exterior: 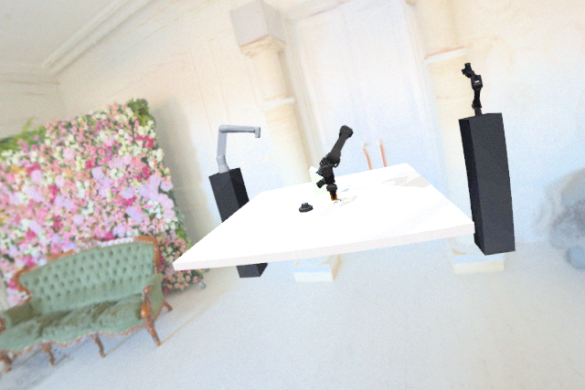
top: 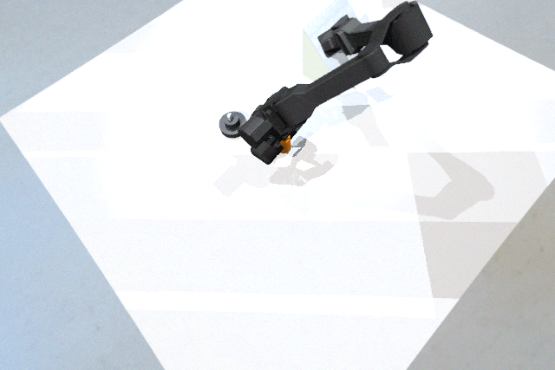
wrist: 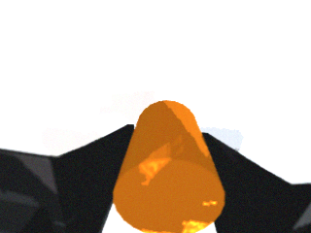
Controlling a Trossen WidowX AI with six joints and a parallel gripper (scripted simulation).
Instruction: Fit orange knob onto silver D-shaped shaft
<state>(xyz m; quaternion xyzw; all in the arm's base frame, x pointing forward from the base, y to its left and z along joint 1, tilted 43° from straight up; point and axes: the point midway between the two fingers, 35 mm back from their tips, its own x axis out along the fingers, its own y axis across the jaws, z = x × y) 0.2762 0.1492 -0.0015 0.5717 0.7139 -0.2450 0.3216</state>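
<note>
Right now the orange knob is 30 mm above my gripper tip. Also, from my gripper tip: dark round pedestal (60 mm ahead, 170 mm to the right).
</note>
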